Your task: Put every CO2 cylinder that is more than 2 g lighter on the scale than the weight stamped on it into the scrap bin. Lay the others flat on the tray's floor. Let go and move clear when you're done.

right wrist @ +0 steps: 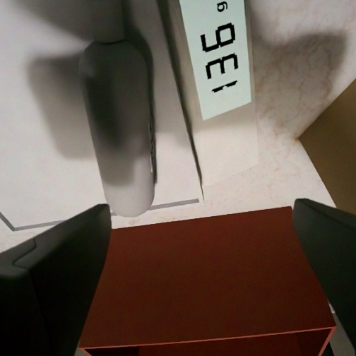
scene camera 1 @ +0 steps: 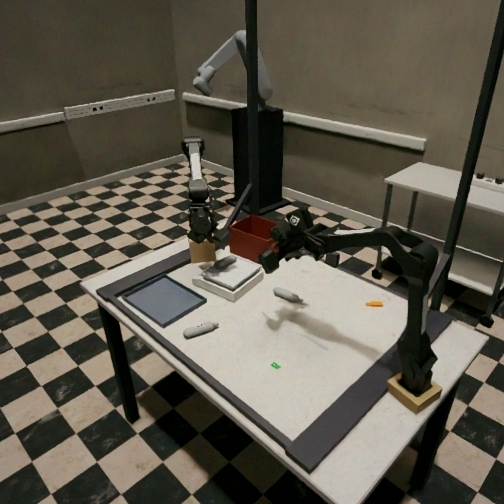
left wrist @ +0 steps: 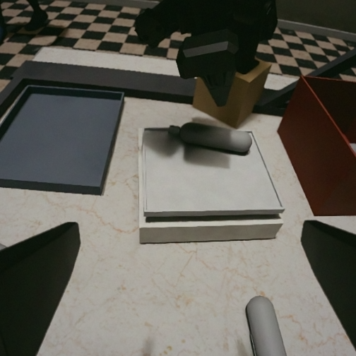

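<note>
A grey CO2 cylinder (scene camera 1: pixel 225 262) (left wrist: pixel 217 138) (right wrist: pixel 120 120) lies on the white scale (scene camera 1: pixel 234 294) (left wrist: pixel 210 233) (right wrist: pixel 230 165). The display reads 136 g; the stamp is turned too far aside to read. My right gripper (left wrist: pixel 221 91) (right wrist: pixel 202 212) is open above the scale, clear of the cylinder. My left gripper (scene camera 1: pixel 300 259) (left wrist: pixel 191 232) is open and empty above the table. A second cylinder (scene camera 1: pixel 286 294) (left wrist: pixel 265 325) lies below it. A third cylinder (scene camera 1: pixel 200 329) lies near the tray (scene camera 1: pixel 162 300) (left wrist: pixel 55 140). The tray floor is bare. The scrap bin (scene camera 1: pixel 246 246) (left wrist: pixel 320 160) (right wrist: pixel 205 280) is red.
The bin stands behind the scale in the scene view, between the two arms. A small orange piece (scene camera 1: pixel 374 303) and a small green piece (scene camera 1: pixel 275 365) lie on the table. The tan base block (scene camera 1: pixel 202 252) (left wrist: pixel 247 95) of the right arm stands close to the scale.
</note>
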